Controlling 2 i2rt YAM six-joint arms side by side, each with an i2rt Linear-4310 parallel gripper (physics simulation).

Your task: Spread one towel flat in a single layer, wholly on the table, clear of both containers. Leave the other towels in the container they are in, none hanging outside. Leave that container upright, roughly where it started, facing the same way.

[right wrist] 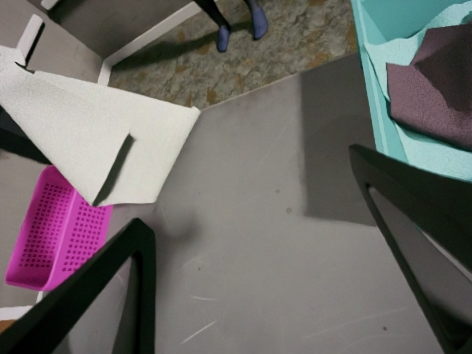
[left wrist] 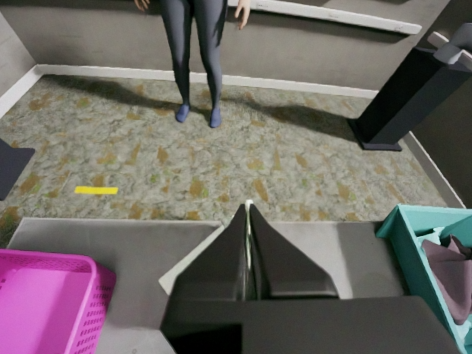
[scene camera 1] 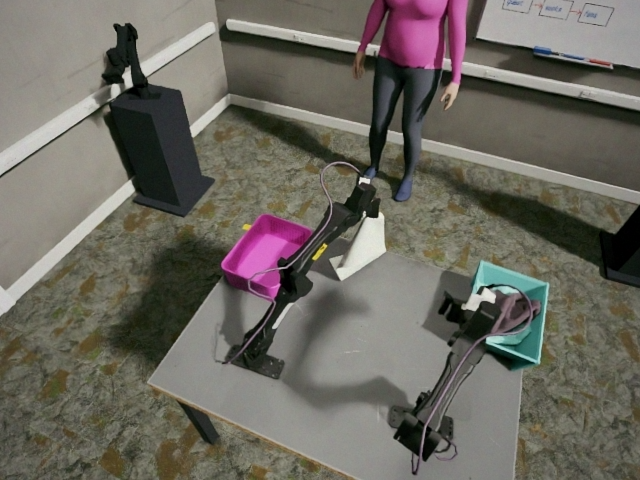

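Note:
A white towel [scene camera 1: 364,248] [right wrist: 100,125] hangs from my left gripper [scene camera 1: 371,210] [left wrist: 248,207], which is shut on it above the table's far edge. The towel's lower end reaches down to the table [scene camera 1: 361,330]; part of it shows behind the fingers in the left wrist view. My right gripper [scene camera 1: 448,308] [right wrist: 237,194] is open and empty, above the table just left of the teal container [scene camera 1: 535,356] [left wrist: 407,245] [right wrist: 372,110]. That container stands upright and holds a mauve towel [scene camera 1: 511,310] [left wrist: 450,280] [right wrist: 430,95] and a light teal towel [scene camera 1: 509,338] [right wrist: 435,155].
A pink perforated basket [scene camera 1: 263,253] [left wrist: 40,305] [right wrist: 65,230] stands empty at the table's far left, beside my left arm. A person [scene camera 1: 413,41] stands on the floor beyond the table. A dark pedestal [scene camera 1: 155,144] stands at the left wall.

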